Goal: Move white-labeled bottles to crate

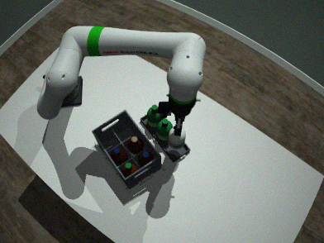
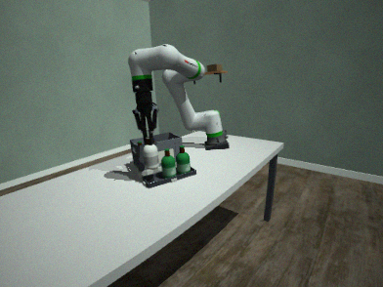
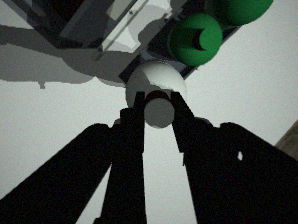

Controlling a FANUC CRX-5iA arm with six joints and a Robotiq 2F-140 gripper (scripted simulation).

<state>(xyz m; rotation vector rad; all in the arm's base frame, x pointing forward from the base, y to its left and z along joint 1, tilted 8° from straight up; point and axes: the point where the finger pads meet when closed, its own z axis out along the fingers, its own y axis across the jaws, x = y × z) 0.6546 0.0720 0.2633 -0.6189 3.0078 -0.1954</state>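
Right now the white-labeled bottle is 80 mm below my hand. Round my hand: dark tray: 230 mm below, 80 mm behind, 30 mm to the left; then dark crate: 170 mm behind, 160 mm below, 150 mm to the right.
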